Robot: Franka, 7 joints.
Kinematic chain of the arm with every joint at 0, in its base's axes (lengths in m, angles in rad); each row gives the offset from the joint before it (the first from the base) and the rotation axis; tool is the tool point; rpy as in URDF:
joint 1: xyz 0 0 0.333 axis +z
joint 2: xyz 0 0 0 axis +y
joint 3: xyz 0 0 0.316 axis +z
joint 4: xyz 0.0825 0 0 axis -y
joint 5: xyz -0.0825 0 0.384 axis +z
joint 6: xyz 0 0 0 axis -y
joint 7: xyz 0.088 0 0 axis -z
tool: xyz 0 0 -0.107 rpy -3.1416 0 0
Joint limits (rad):
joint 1: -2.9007..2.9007
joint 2: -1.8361..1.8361
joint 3: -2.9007..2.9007
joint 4: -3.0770..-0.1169
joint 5: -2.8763..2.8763
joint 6: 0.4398..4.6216
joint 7: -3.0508..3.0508
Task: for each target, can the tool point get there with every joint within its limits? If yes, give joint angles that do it. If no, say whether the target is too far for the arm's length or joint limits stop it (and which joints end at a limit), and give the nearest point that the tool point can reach.
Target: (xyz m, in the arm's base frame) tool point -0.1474 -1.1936 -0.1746
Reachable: no: too far | nearest point -0.0969 -0.7844 -0.0006 | short by 0.448 m
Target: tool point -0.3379 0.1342 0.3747
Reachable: yes | joints 1.6572 -1.3173 1.3130 -2.7846 0.5063 2.3893 -1.3913
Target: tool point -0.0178 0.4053 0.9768
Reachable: yes | joints -1.0160 -1.3513 0.3514 -1.4668 0.1039 2.7021 2.3610
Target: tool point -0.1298 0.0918 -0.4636
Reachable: no: joint limits stop it (at a limit: joint 2) | nearest point -0.1478 0.1046 -0.3508 | short by 0.115 m
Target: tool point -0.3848 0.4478 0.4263
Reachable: yes | joints 0.0857 -0.4008 1.9106 -2.0801 2.0864 1.3853 0.3161
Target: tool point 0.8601 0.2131 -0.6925
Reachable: no: too far | nearest point 0.5703 0.1413 -0.2650 | short by 0.521 m
